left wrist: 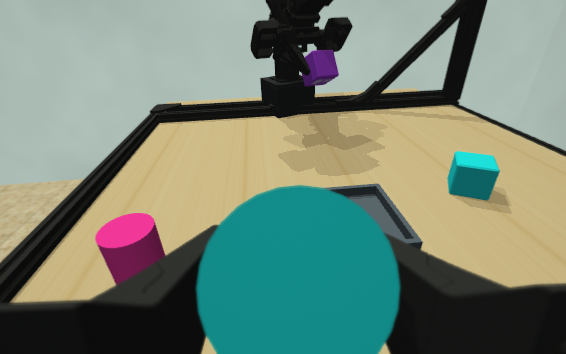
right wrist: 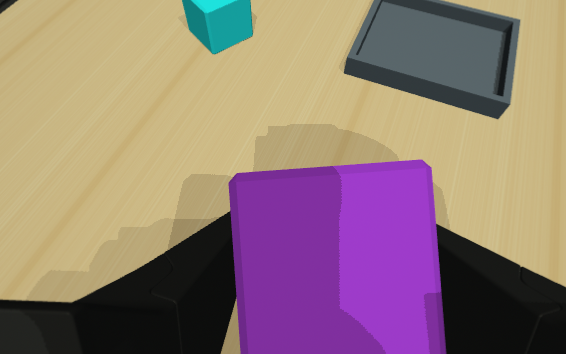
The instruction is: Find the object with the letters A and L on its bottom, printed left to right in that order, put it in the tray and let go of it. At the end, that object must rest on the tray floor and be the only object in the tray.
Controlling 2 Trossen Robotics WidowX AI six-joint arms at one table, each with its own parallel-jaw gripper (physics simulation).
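Places are measured from the left arm's base along level axes (x ahead, y left, z up), in metres.
Pixels of known places: left gripper, fingertip midpoint: [left wrist: 287, 234]; right gripper, fingertip midpoint: [left wrist: 321, 72] [right wrist: 324, 227]; right arm's base at its link origin: [left wrist: 286, 78].
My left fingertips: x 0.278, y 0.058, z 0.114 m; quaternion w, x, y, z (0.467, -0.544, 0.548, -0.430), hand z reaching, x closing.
Observation:
Behind a point stands the place of what it marks.
My left gripper [left wrist: 287, 234] {z 0.114, x 0.278, y 0.058 m} is shut on a teal cylinder [left wrist: 298, 225] {z 0.145, x 0.245, y 0.056 m}, whose round end faces the left wrist camera. My right gripper [right wrist: 324, 227] {z 0.098, x 0.708, y -0.015 m} is shut on a purple block [left wrist: 321, 66] {z 0.110, x 0.691, y -0.013 m} [right wrist: 285, 215] {z 0.128, x 0.722, y -0.022 m}, held above the table. Faint marks show on the block's lower face in the left wrist view, too small to read. The shallow grey tray [left wrist: 375, 215] {z -0.022, x 0.460, y -0.049 m} [right wrist: 430, 52] {z -0.021, x 0.457, y -0.006 m} lies partly behind the teal cylinder in the left wrist view; in the right wrist view its visible floor is bare. No letters show on the visible faces of the teal cylinder.
A cyan block [left wrist: 472, 180] {z -0.002, x 0.497, y -0.180 m} [right wrist: 227, 30] {z -0.008, x 0.531, y -0.172 m} stands on the table, to the right of the tray in the left wrist view and to its left in the right wrist view. A magenta cylinder [left wrist: 129, 235] {z 0.026, x 0.385, y 0.193 m} stands at the left in the left wrist view. A black frame [left wrist: 215, 111] {z -0.008, x 0.860, y 0.210 m} edges the table.

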